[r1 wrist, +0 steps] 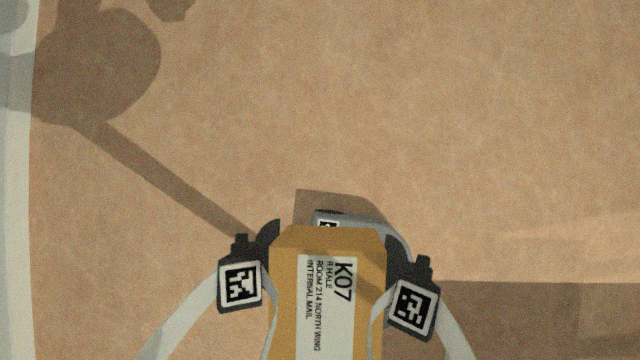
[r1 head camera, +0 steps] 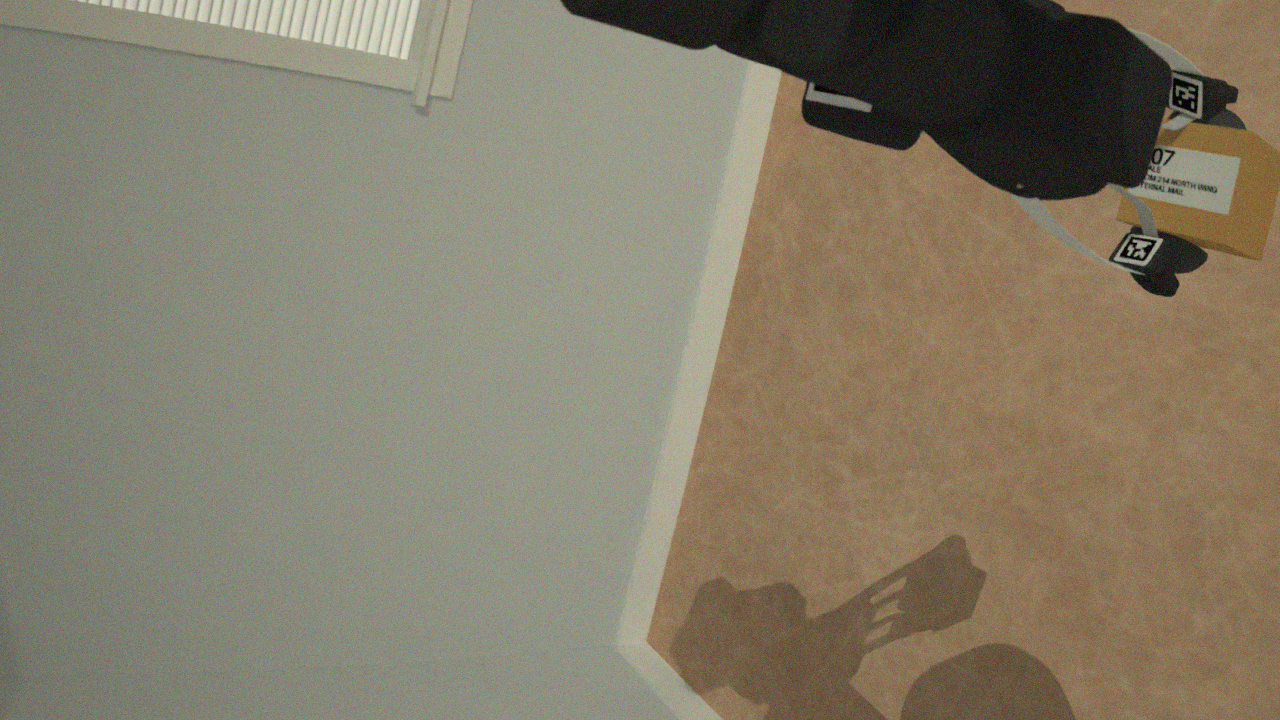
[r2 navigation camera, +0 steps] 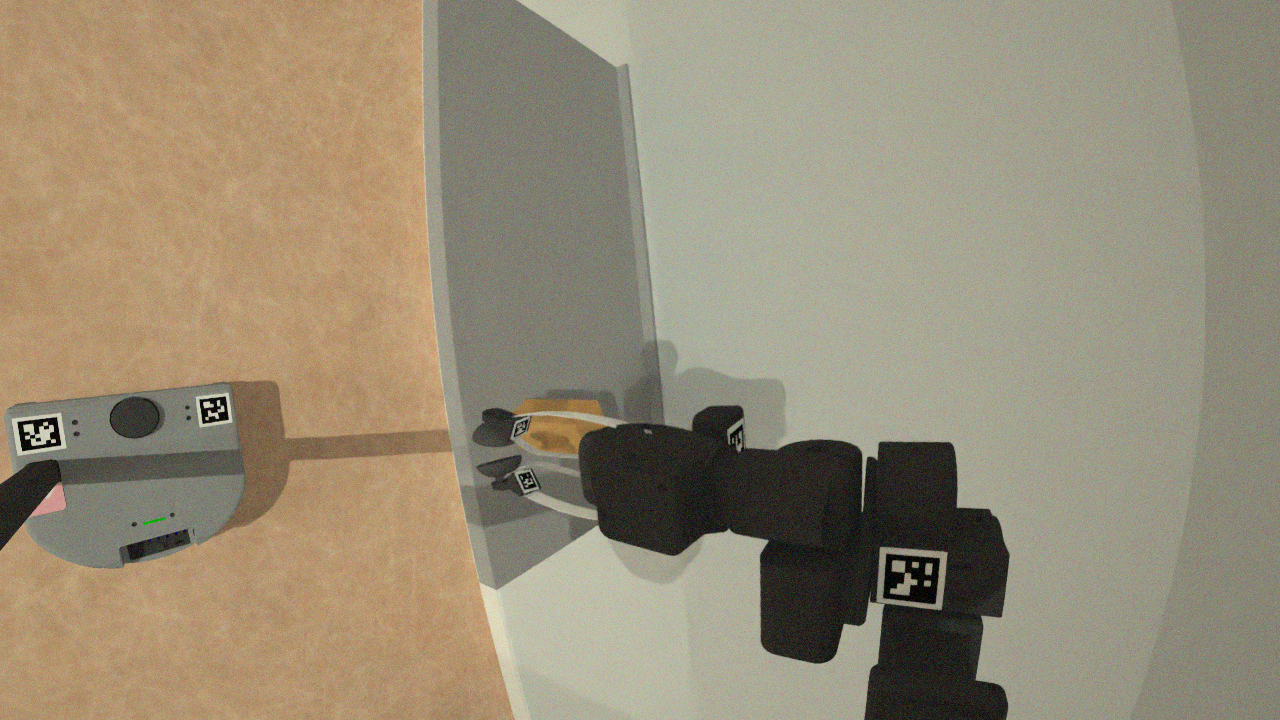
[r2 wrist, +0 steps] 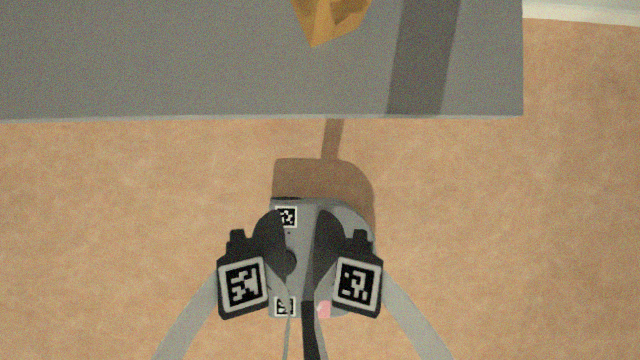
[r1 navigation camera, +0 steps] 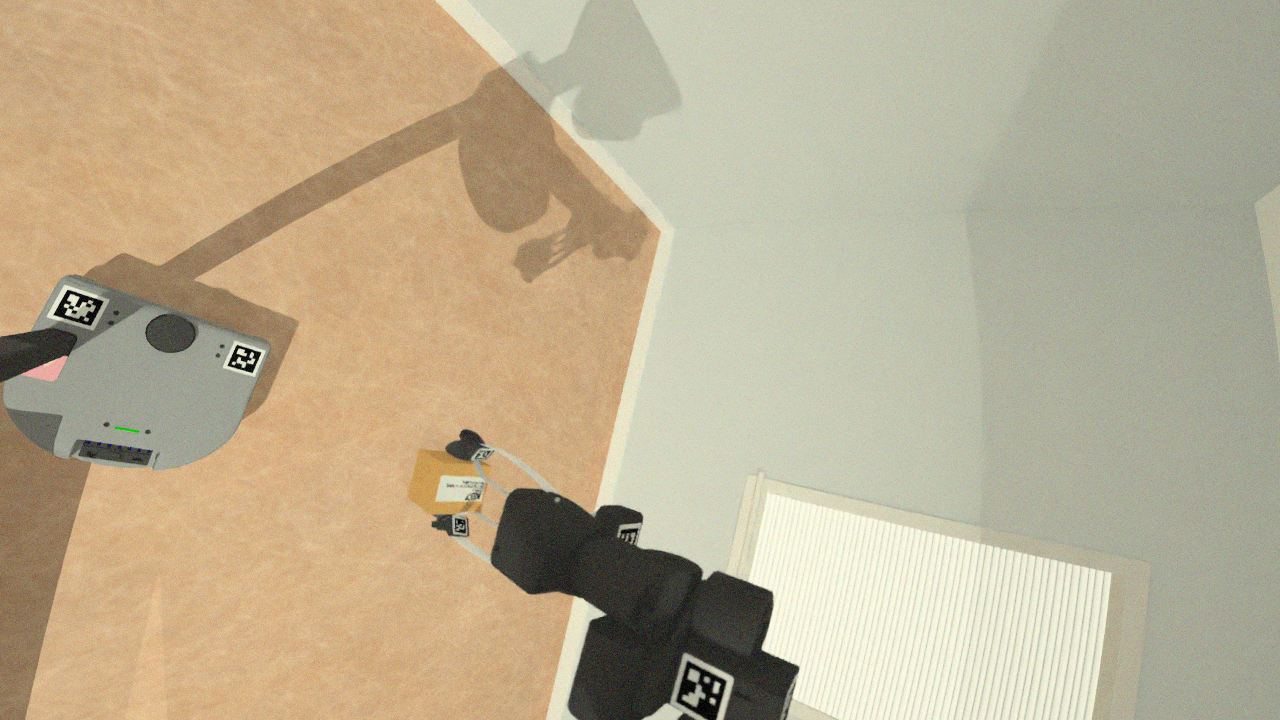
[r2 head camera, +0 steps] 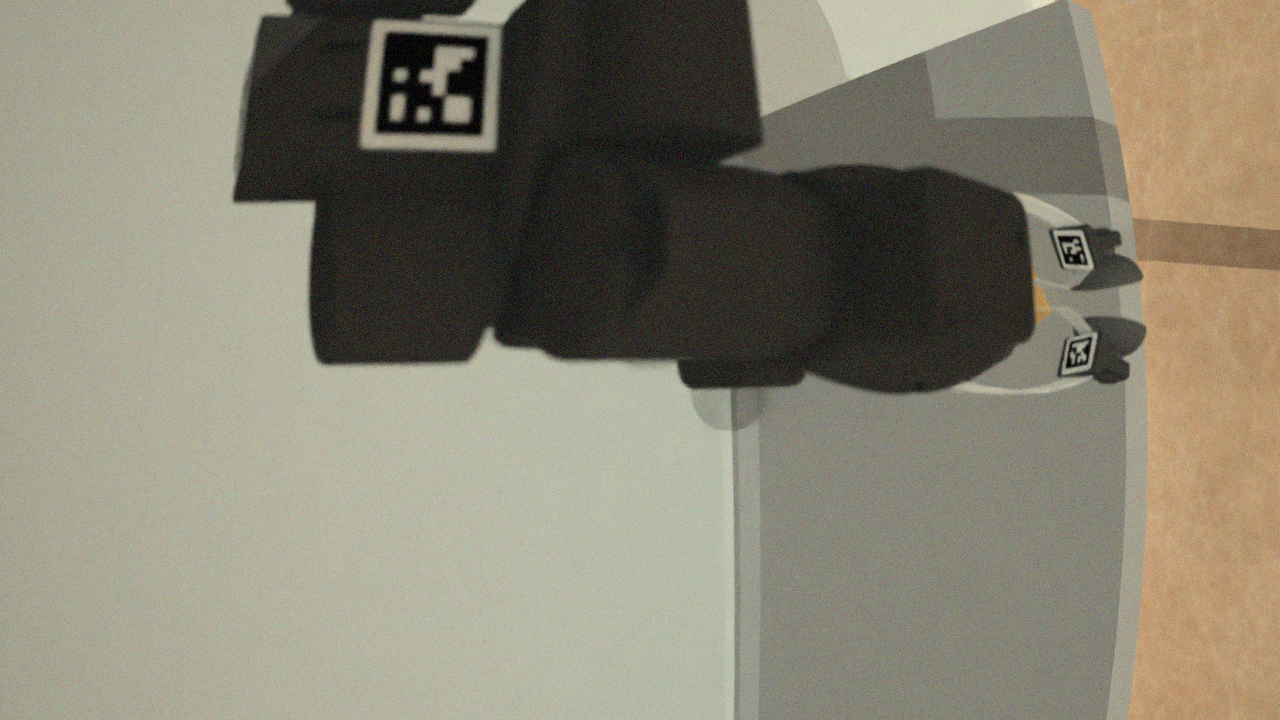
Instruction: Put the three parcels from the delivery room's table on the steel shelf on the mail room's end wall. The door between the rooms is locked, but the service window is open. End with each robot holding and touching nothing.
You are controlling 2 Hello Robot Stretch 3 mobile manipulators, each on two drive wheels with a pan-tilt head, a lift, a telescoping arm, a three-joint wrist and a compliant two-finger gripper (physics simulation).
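r1's gripper (r1 head camera: 1190, 188) (r1 navigation camera: 456, 485) (r1 wrist: 327, 260) is shut on an orange-brown parcel (r1 head camera: 1253, 179) (r1 navigation camera: 427, 483) (r1 wrist: 327, 239) labelled K07, held above the floor beside a wall. A second orange-brown parcel (r2 head camera: 1040, 300) (r2 navigation camera: 563, 420) (r2 wrist: 330, 17) lies on the grey steel shelf (r2 head camera: 939, 537) (r2 navigation camera: 537, 223) (r2 wrist: 150, 60), near one end; r2's wrist hides most of it in the r2 head view. r2's gripper (r2 head camera: 1114, 302) (r2 navigation camera: 497, 450) (r2 wrist: 300, 240) is open with nothing between its fingertips, over the shelf's front part. Whether its finger strips touch the parcel is unclear. The third parcel does not show.
r1's grey base (r1 navigation camera: 161, 389) stands near a room corner. A white slatted panel (r1 head camera: 250, 22) (r1 navigation camera: 930, 600) in a pale frame is on the wall beside r1's arm. r2's base (r2 navigation camera: 116, 501) (r2 wrist: 305, 220) stands on the floor in front of the shelf.
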